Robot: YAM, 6 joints.
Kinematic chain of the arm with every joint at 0, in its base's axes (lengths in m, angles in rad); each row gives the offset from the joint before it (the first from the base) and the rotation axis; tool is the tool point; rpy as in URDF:
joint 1: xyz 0 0 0.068 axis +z
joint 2: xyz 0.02 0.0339 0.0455 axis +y
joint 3: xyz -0.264 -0.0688 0 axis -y
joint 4: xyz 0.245 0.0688 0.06 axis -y
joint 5: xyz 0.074 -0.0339 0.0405 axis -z
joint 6: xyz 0.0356 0 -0.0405 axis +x
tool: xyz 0 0 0 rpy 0 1.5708 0
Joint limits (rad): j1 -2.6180..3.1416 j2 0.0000..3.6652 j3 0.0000..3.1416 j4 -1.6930..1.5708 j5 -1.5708..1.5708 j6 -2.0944..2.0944
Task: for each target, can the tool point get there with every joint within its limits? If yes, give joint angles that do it. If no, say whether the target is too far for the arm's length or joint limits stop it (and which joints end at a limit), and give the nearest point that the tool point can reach.
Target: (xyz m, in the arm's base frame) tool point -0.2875 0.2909 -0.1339
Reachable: yes | joints 2.4273 3.0071 1.3644 1.2567 1.0854 -0.3891
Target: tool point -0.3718 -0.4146 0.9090
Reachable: no: too far | nearest point -0.2471 -0.2755 0.6322 | short by 0.334 m
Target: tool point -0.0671 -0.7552 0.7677
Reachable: no: too far | nearest point -0.0432 -0.4865 0.5286 | short by 0.361 m
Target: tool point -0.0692 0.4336 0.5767
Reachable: yes | joints 1.7417 2.2538 2.7941 0.2956 0.1577 0.2988
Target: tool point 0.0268 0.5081 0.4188
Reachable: yes | joints -1.6749 0.4566 2.8676 -0.0647 0.8255 0.0288
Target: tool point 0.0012 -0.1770 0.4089
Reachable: yes | joints -1.7427 0.8725 0.8037 0.6561 -1.0869 0.4669
